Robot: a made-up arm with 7 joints.
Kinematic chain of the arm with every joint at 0, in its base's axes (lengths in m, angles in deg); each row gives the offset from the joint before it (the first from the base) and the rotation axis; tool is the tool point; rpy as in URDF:
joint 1: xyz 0 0 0.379 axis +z
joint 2: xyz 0 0 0 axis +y
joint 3: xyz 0 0 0.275 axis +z
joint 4: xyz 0.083 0 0 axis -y
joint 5: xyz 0.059 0 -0.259 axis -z
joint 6: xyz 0 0 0 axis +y
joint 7: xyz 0.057 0 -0.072 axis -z
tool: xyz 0 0 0 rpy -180 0 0
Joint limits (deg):
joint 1: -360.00..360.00
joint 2: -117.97..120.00
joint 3: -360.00..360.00
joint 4: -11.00..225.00
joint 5: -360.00..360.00
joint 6: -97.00..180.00
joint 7: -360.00..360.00
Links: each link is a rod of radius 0.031 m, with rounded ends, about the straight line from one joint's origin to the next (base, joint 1, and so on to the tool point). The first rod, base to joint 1, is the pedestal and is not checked.
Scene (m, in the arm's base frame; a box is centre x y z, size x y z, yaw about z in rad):
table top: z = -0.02
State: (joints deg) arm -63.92 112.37 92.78 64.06 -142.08 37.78 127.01
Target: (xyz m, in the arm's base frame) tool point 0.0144 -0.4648 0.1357
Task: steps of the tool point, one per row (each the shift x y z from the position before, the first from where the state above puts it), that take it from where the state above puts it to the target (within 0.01 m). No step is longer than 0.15 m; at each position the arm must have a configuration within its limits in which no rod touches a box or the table.
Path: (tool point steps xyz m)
1: 0.0026 -0.1048 -0.0379
2: -0.0273 -0.1098 -0.0378
3: -0.0604 -0.1054 -0.0362
4: -0.0930 -0.0899 -0.0332
5: -0.1212 -0.0630 -0.0287
6: -0.1409 -0.0264 -0.0229

